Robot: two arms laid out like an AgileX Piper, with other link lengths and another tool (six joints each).
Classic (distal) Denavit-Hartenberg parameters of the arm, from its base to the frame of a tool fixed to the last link. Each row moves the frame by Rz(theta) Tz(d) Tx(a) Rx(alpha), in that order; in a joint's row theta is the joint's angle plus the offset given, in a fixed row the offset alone. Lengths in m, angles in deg.
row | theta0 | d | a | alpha
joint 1 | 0 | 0.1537 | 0 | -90
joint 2 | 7.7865 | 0 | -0.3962 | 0
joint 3 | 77.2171 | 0 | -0.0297 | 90
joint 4 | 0 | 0.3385 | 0 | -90
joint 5 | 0 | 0 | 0 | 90
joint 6 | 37 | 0.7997 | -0.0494 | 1
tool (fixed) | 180 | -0.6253 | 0 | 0
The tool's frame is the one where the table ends.
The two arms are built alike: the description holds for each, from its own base.
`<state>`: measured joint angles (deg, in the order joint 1, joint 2, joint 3, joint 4, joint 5, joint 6); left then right.
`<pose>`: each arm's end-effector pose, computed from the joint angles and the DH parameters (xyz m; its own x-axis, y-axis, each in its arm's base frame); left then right.
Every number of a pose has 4 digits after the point.
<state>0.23 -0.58 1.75 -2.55 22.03 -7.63 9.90 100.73 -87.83 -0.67 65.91 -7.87</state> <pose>0.1236 -0.0151 0.2478 0.2727 -0.4529 0.8488 -0.1688 -0.8911 -0.4213 0.5548 0.0804 0.3584 0.9101 -0.3310 0.2491 -0.3134 -0.9434 -0.1088</pose>
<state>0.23 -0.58 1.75 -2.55 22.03 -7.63 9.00 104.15 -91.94 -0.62 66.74 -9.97</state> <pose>0.1236 -0.0151 0.2478 0.2727 -0.4529 0.8488 -0.1688 -0.8911 -0.4213 0.5779 0.0771 0.3542 0.9166 -0.3111 0.2511 -0.2953 -0.9502 -0.0993</pose>
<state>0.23 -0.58 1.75 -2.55 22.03 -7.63 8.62 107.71 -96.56 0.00 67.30 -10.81</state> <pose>0.1236 -0.0151 0.2478 0.2727 -0.4529 0.8488 -0.1688 -0.8911 -0.4213 0.6020 0.0791 0.3513 0.9166 -0.3074 0.2556 -0.2887 -0.9512 -0.1089</pose>
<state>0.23 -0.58 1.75 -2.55 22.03 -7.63 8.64 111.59 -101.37 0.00 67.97 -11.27</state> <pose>0.1236 -0.0151 0.2478 0.2727 -0.4529 0.8488 -0.1688 -0.8911 -0.4213 0.6263 0.0834 0.3449 0.9178 -0.2997 0.2605 -0.2805 -0.9537 -0.1088</pose>
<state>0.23 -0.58 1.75 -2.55 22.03 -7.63 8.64 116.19 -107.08 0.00 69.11 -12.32</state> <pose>0.1236 -0.0151 0.2478 0.2727 -0.4529 0.8488 -0.1688 -0.8911 -0.4213 0.6530 0.0884 0.3348 0.9228 -0.2821 0.2623 -0.2637 -0.9590 -0.1038</pose>
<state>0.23 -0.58 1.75 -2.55 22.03 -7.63 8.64 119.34 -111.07 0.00 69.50 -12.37</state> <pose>0.1236 -0.0151 0.2478 0.2727 -0.4529 0.8488 -0.1688 -0.8911 -0.4213 0.6716 0.0913 0.3279 0.9210 -0.2816 0.2692 -0.2621 -0.9591 -0.1067</pose>
